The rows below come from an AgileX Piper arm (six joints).
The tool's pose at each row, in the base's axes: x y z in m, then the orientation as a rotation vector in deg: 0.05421, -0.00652, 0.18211, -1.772, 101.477, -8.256; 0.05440, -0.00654, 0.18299, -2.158, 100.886, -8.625; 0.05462, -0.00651, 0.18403, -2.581, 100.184, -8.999; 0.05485, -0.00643, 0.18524, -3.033, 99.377, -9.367; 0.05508, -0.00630, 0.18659, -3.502, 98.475, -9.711; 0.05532, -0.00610, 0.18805, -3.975, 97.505, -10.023
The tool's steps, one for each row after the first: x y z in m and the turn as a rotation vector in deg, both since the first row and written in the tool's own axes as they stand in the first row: -0.00089, -0.00011, 0.00001, 0.074, -0.589, -0.452; -0.00195, -0.00019, 0.00002, 0.137, -1.289, -0.930; -0.00319, -0.00023, 0.00000, 0.188, -2.093, -1.426; -0.00456, -0.00024, -0.00005, 0.219, -2.992, -1.920; -0.00605, -0.00020, -0.00012, 0.230, -3.960, -2.400
